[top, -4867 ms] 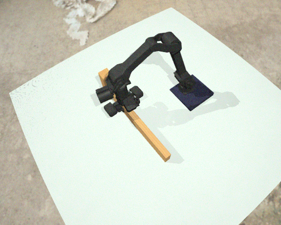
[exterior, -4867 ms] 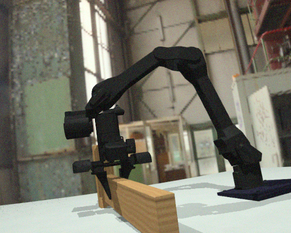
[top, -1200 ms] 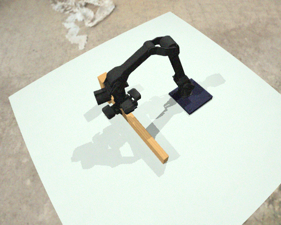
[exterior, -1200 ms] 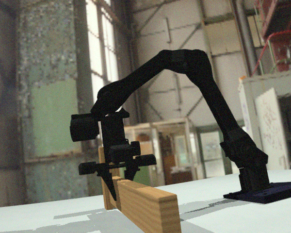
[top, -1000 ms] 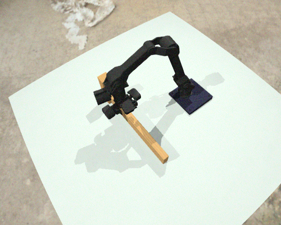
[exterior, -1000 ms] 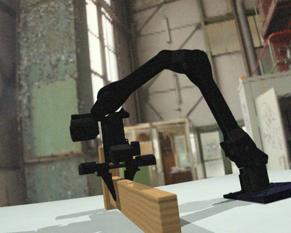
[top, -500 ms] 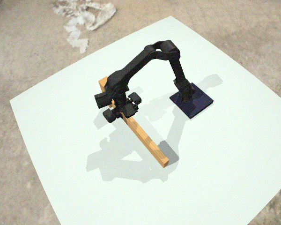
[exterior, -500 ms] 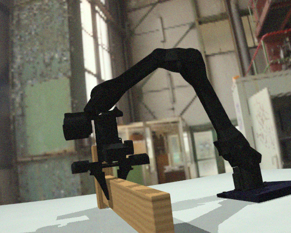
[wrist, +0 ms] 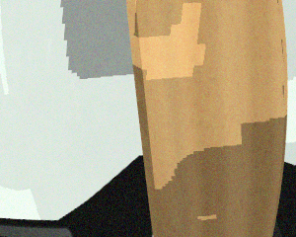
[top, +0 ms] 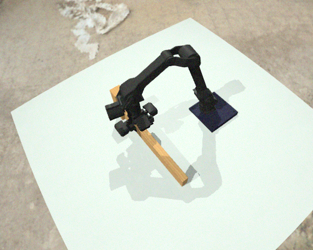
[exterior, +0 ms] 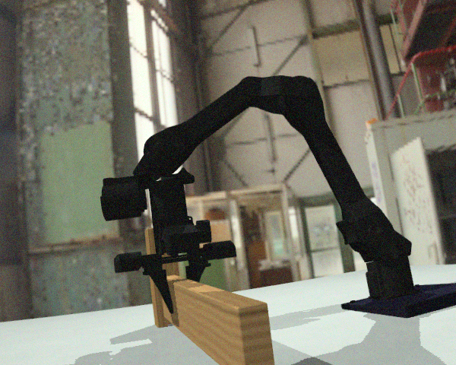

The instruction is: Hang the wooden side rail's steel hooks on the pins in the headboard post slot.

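Right now the wooden headboard post is 130 mm to the right of my gripper tip, 40 mm above it and 20 mm ahead of it.
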